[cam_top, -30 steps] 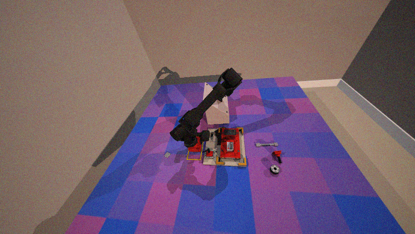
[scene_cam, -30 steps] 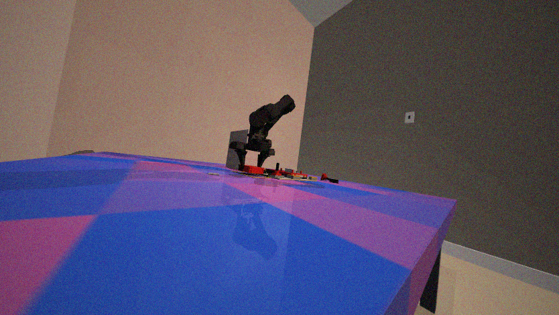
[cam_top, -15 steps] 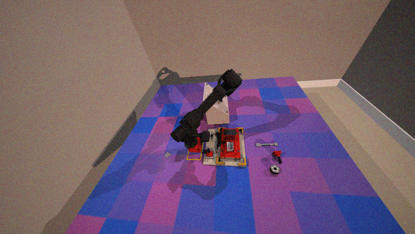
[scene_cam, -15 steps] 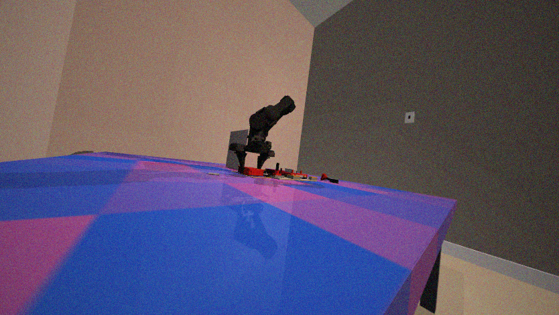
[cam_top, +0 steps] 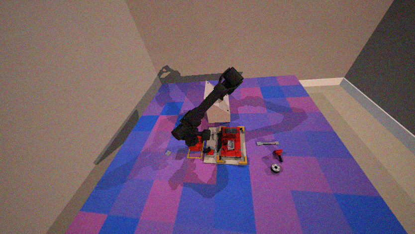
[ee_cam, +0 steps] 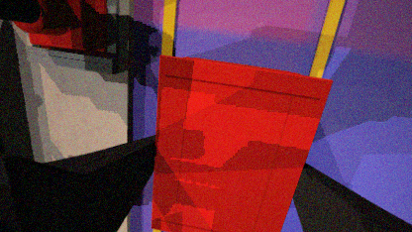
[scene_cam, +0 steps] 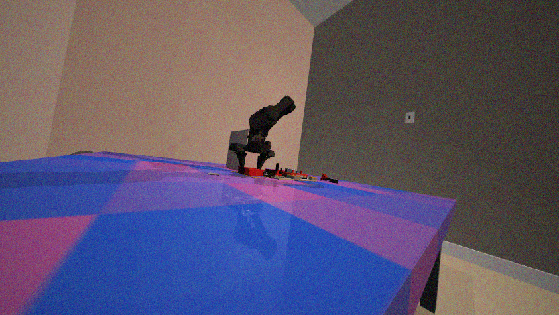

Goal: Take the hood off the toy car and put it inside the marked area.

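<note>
My gripper tip is 1 cm below the red hood. From my gripper tip the other things lie so: small grey tile: 17 cm to the right, 6 cm ahead, 1 cm below; then grey bar: 41 cm to the left, 1 cm below; then grey fixture plate: 19 cm to the left, 1 cm ahead.
</note>
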